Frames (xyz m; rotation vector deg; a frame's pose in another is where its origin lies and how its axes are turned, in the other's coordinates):
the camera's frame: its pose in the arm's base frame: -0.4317 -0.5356 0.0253 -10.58 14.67 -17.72
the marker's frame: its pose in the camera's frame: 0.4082 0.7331 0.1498 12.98 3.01 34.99
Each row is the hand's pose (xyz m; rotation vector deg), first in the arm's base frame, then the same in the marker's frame.
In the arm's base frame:
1: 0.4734 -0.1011 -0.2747 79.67 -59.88 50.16
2: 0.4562 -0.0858 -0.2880 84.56 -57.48 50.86
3: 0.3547 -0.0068 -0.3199 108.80 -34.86 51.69
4: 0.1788 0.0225 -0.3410 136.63 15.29 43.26
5: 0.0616 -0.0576 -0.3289 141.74 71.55 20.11
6: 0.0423 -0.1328 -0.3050 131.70 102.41 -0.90
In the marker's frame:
1: 0.2786 -0.2344 -0.0787 57.23 -77.41 55.22
2: 0.2709 -0.2179 -0.0980 62.17 -75.16 56.62
3: 0.2088 -0.1236 -0.1674 87.66 -53.93 59.93
4: 0.0616 -0.0576 -0.2462 119.69 -7.09 53.74
5: -0.0715 -0.1046 -0.2657 133.10 44.94 31.18
6: -0.1168 -0.1681 -0.2431 130.53 73.84 9.80

